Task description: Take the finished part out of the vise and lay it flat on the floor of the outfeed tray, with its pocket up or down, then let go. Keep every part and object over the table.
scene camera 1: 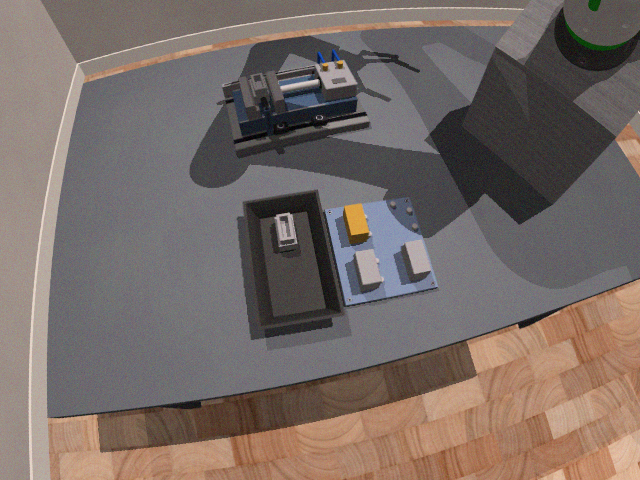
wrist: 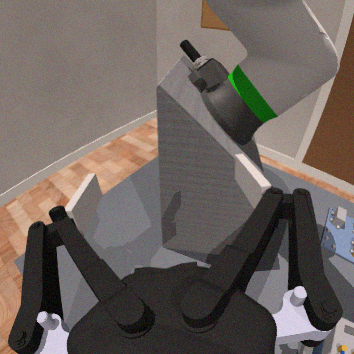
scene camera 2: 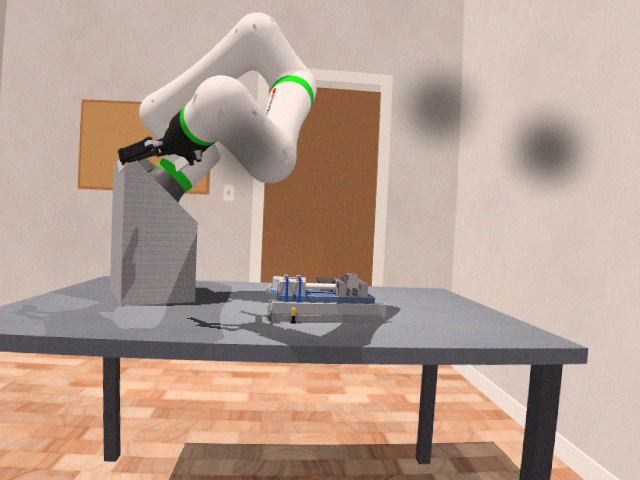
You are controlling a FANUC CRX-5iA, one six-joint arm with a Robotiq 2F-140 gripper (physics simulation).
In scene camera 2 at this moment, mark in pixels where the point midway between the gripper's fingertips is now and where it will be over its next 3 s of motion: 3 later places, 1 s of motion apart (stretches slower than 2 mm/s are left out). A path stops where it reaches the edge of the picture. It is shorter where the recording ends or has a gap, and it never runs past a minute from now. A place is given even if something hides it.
My gripper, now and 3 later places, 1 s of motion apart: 149,166; 134,154; 108,150; 109,153
